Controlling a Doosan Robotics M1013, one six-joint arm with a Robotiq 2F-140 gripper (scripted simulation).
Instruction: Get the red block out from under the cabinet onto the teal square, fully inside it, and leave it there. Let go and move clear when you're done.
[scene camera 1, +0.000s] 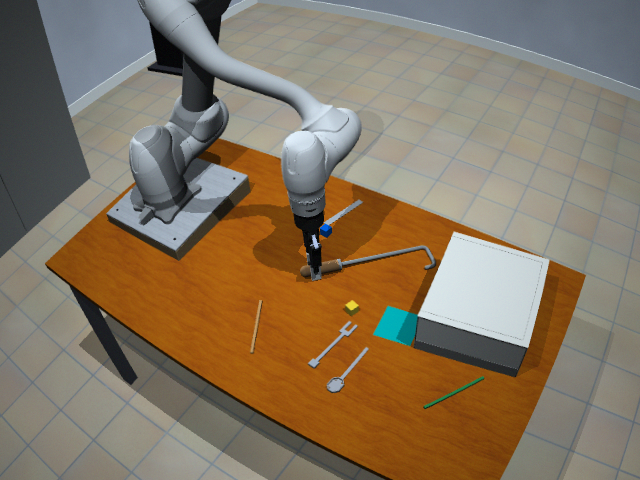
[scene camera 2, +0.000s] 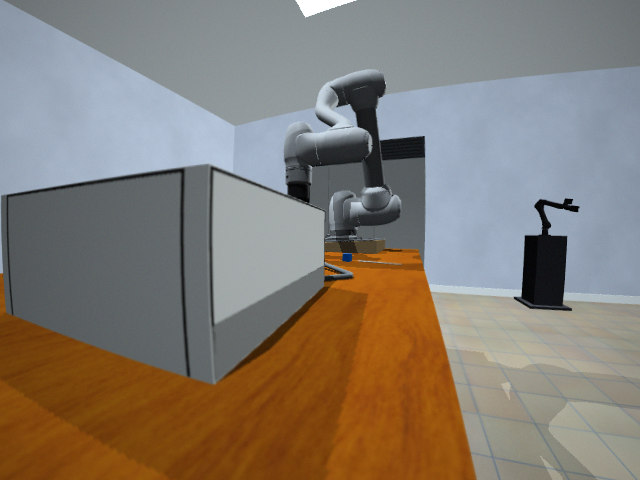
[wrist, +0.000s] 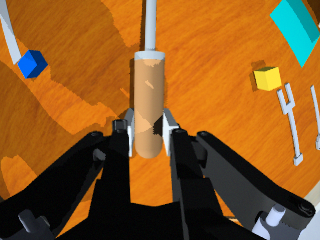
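Hook tool (scene camera 1: 334, 265) and teal square (scene camera 1: 397, 325) visible. My gripper (scene camera 1: 314, 273) (wrist: 148, 119), seen from scene camera 1 and in the wrist view.
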